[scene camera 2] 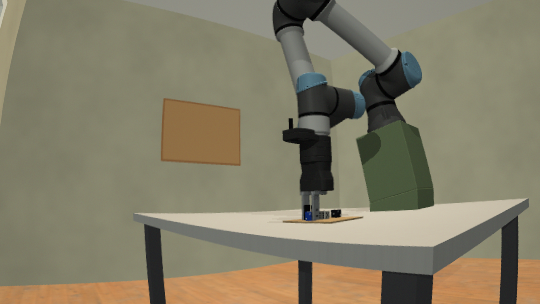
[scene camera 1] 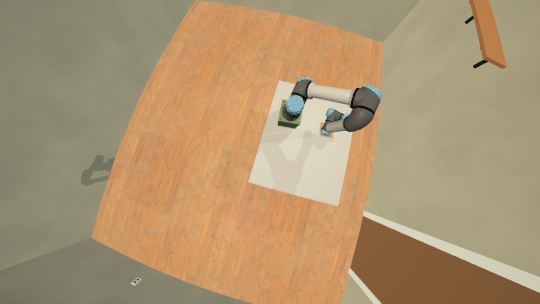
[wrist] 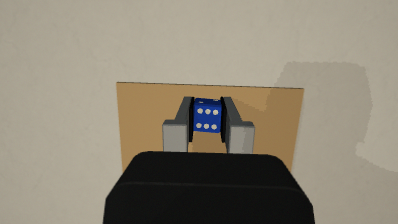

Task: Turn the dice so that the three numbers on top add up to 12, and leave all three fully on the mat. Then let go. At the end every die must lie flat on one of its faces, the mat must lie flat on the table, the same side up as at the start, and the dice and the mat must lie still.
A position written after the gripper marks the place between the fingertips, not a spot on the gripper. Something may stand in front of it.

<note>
In view: the gripper (scene camera 2: 310,219) and a tan mat (wrist: 142,107).
The gripper shows as well in the wrist view (wrist: 207,110).
</note>
